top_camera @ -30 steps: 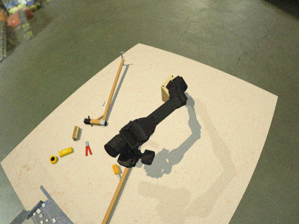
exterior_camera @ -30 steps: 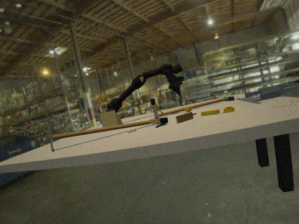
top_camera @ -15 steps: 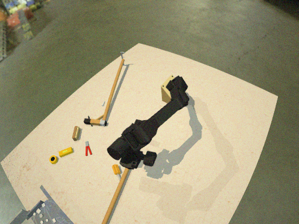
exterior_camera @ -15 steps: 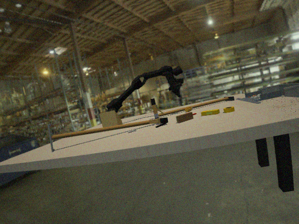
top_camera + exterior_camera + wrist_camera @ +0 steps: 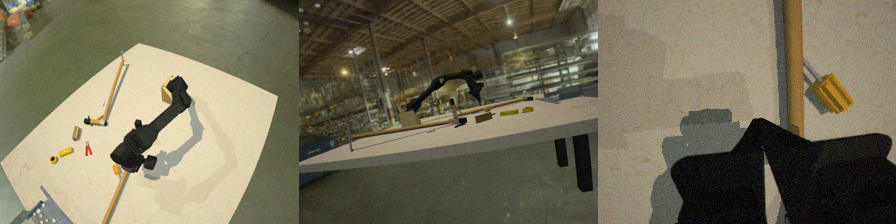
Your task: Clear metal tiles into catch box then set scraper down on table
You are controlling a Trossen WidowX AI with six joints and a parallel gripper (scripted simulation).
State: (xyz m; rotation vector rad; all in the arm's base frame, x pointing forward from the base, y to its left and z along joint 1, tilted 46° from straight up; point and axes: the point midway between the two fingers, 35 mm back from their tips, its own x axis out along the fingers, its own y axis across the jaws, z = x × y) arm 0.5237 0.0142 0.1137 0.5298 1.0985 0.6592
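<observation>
My gripper tip is now 4 cm short of the screwdriver, 10 cm to the left of it and 6 cm above it. Round my gripper tip: yellow tape roll: 20 cm ahead, 48 cm to the right, 7 cm below; yellow level: 11 cm ahead, 44 cm to the right, 6 cm below; wooden block: 2 cm behind, 46 cm to the right, 6 cm below.
</observation>
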